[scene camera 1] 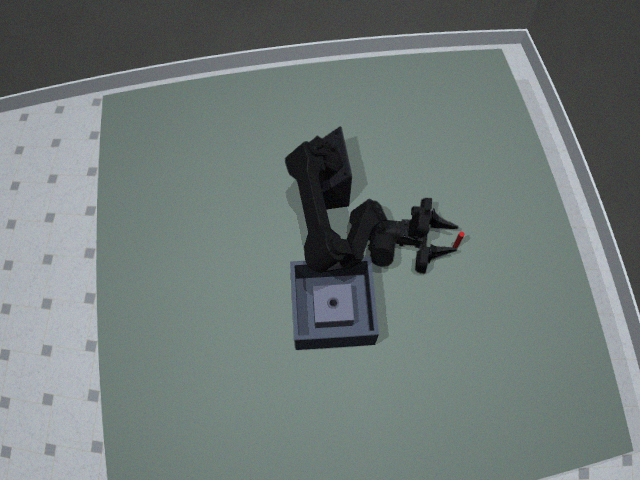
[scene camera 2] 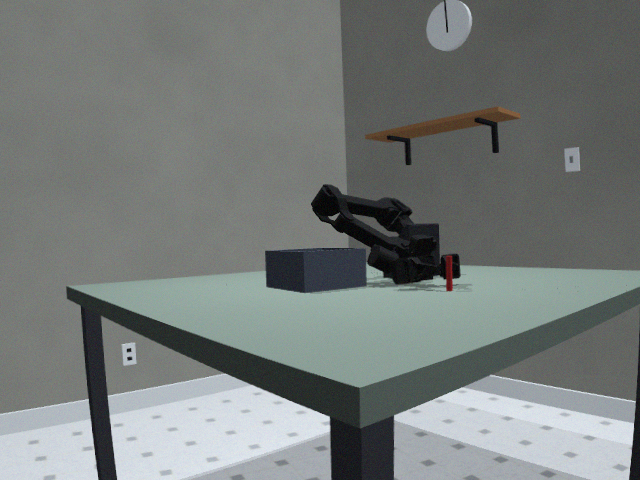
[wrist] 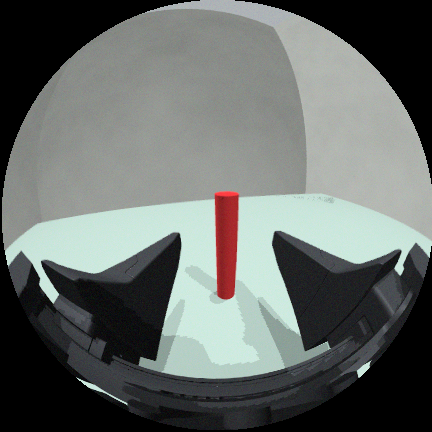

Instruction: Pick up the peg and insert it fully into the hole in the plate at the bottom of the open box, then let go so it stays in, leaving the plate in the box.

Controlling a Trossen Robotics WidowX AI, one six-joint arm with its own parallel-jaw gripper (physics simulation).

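Places are measured from the arm's base along level axes (x back, y left, z down), in millimetres.
Pixels of known places: gripper, fingertip midpoint: (scene camera 1: 457,238) (scene camera 2: 447,267) (wrist: 227,238); arm's base, link origin: (scene camera 1: 331,163) (scene camera 2: 411,235).
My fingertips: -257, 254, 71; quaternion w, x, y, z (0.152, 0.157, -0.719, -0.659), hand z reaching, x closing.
Note:
For each thing: its middle in the pictures, then the offset to it from my fingertips, as dx, dy, dz. Level surfaces: height alone.
- red peg, body centre: (wrist: 225,252) (scene camera 2: 449,273) (scene camera 1: 458,240) -2, +5, +13
- open dark box, body centre: (scene camera 1: 333,304) (scene camera 2: 315,268) -69, -351, +4
- pale square plate, body centre: (scene camera 1: 333,306) -69, -351, +19
- table, surface height: dz +53
A red peg (scene camera 1: 458,240) (scene camera 2: 449,273) (wrist: 226,245) stands upright on the green table, right of the box in scene camera 1. My gripper (scene camera 1: 457,238) (wrist: 227,238) is open, low over the table and roughly level. Its fingertips stand on either side of the peg, with a gap on each side in the wrist view. The open dark box (scene camera 1: 336,343) (scene camera 2: 334,271) stands below the arm's elbow in scene camera 1. The pale square plate (scene camera 1: 323,312) lies on its bottom, with a round hole near its middle. The box walls hide the plate in scene camera 2.
The arm's base (scene camera 1: 338,191) stands on the table (scene camera 1: 206,387) (scene camera 2: 310,330) above the box in scene camera 1. The arm's elbow (scene camera 1: 323,253) (scene camera 2: 325,200) hangs over the box's upper wall in scene camera 1. A wooden shelf (scene camera 2: 444,124) is on the wall behind.

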